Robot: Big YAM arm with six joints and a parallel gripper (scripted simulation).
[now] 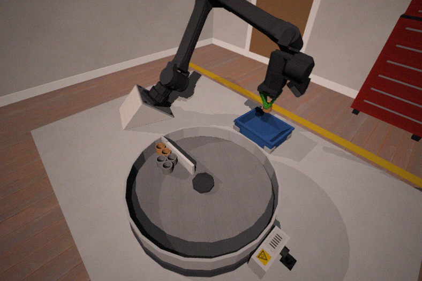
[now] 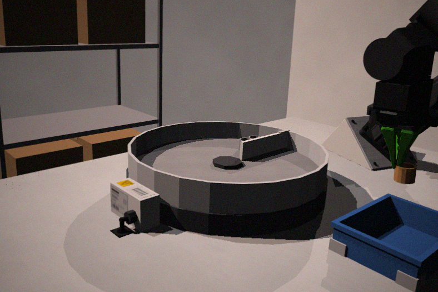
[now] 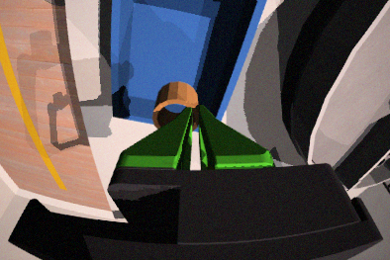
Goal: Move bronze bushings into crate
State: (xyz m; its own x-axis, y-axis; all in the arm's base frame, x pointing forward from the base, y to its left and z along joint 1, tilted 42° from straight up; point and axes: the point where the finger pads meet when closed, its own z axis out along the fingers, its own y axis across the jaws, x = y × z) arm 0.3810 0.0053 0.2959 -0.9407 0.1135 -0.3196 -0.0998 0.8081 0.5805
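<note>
The blue crate is 20 mm to the left of my hand and 120 mm below it. The rest, counted from my hand: turntable 10 mm ahead, 350 mm to the right, 90 mm below.
</note>
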